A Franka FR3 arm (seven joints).
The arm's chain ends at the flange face. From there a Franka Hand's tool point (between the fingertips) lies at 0.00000 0.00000 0.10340 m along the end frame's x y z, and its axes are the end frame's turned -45 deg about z.
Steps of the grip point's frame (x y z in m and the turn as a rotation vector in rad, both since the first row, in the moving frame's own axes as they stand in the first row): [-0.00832 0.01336 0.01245 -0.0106 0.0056 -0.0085]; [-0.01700 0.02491 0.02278 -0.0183 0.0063 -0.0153]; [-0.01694 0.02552 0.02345 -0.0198 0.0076 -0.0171]
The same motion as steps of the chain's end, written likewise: [0.00238 0.01497 0.01246 -0.0035 0.0115 -0.0085]; [0.00379 0.02877 0.02280 -0.0085 0.0174 -0.0153]; [0.00406 0.02915 0.02347 -0.0086 0.0194 -0.0171]
